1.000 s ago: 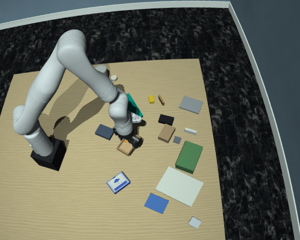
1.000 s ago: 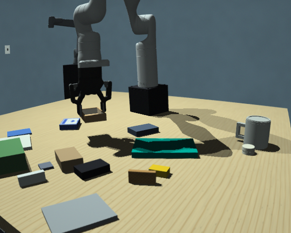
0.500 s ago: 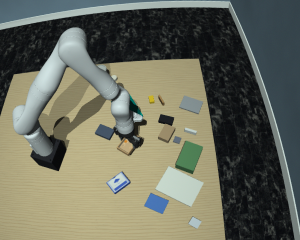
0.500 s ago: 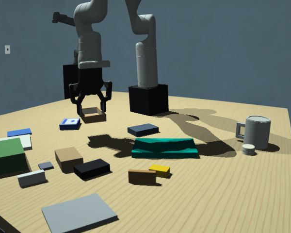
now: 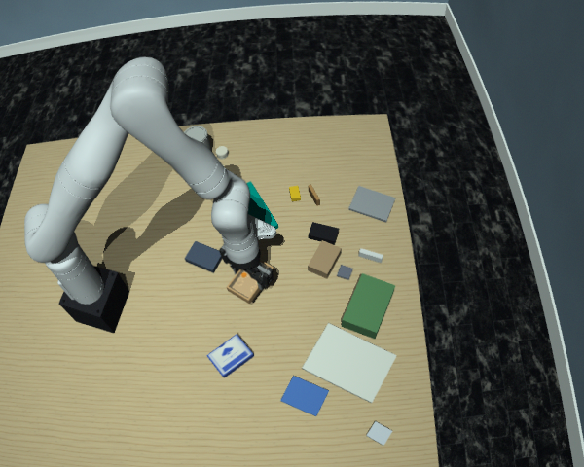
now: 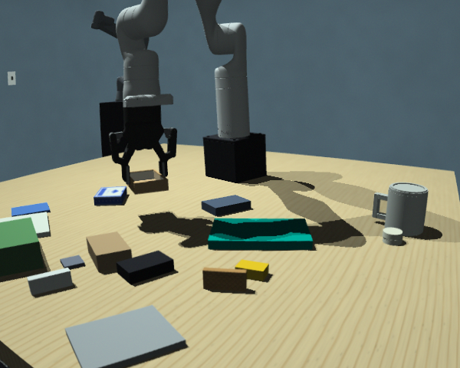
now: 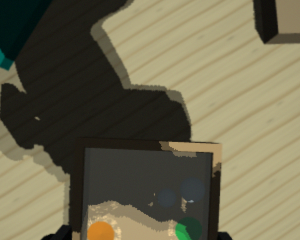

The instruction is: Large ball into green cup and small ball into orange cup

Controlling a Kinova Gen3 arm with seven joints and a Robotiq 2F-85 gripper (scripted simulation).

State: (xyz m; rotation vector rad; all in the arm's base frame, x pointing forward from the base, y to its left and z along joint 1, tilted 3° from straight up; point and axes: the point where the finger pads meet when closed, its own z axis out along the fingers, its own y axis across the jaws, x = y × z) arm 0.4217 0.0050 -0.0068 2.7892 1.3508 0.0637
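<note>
Now: hand 2 cm above the covered wooden puzzle. Also, from my hand: tan block (19 cm ahead, 7 cm to the left, 8 cm below); then teal slab (1 cm behind, 25 cm to the left, 8 cm below); then dark blue block (13 cm behind, 12 cm to the left, 8 cm below).
</note>
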